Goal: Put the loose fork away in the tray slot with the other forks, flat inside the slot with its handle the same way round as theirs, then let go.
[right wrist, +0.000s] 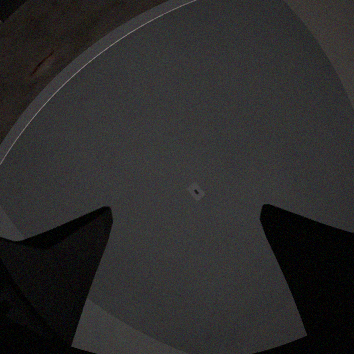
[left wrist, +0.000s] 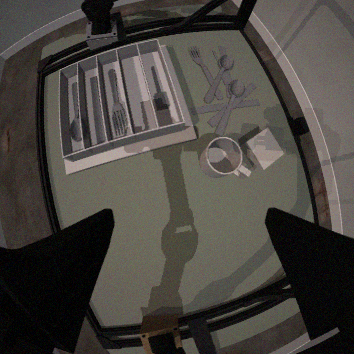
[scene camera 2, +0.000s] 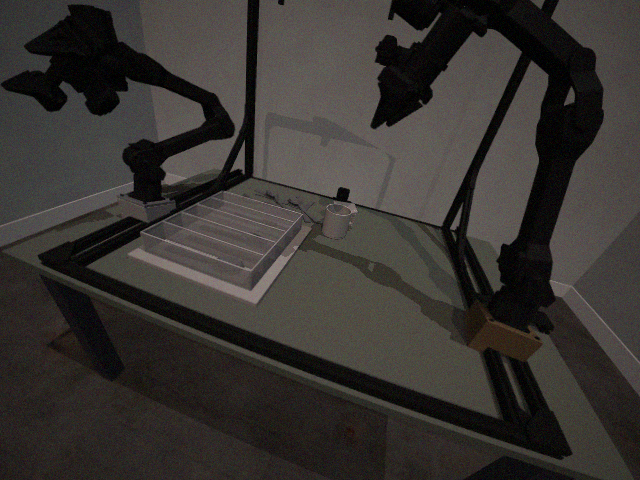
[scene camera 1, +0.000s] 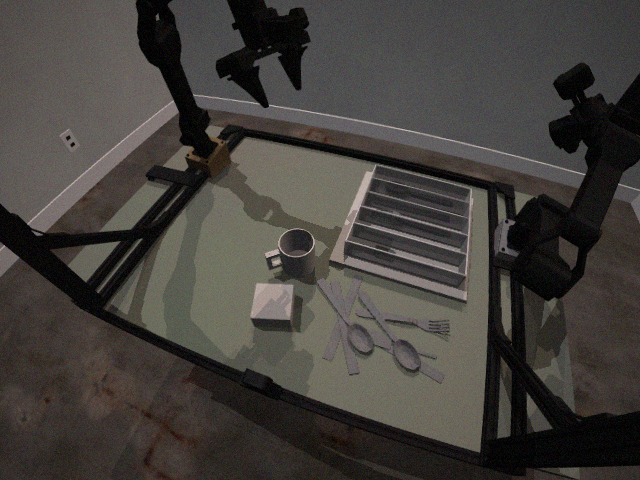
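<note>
The loose fork [scene camera 1: 416, 322] [left wrist: 196, 56] lies on the table among other cutlery, tines to the right in scene camera 1; a spoon crosses over its handle. The tray [scene camera 1: 403, 266] [scene camera 2: 196, 258] [left wrist: 107, 146] has parallel slots. A fork [left wrist: 119, 117] lies in its third slot from the left in the left wrist view, tines toward the bottom and handle toward the top; the loose fork's tines point toward the top there. My left gripper [scene camera 1: 283, 98] [scene camera 2: 381, 126] [left wrist: 192, 217] is open and empty, high above the table. My right gripper [right wrist: 187, 214] is open and empty, raised and facing the wall.
A mug [scene camera 1: 296, 258] [scene camera 2: 336, 222] [left wrist: 222, 157] stands left of the tray in scene camera 1, with a white box [scene camera 1: 272, 304] [left wrist: 266, 148] in front of it. Spoons [scene camera 1: 406, 355] [scene camera 1: 360, 339] and flat-handled cutlery cross in a pile beside the fork. A black frame [scene camera 1: 361, 421] borders the table.
</note>
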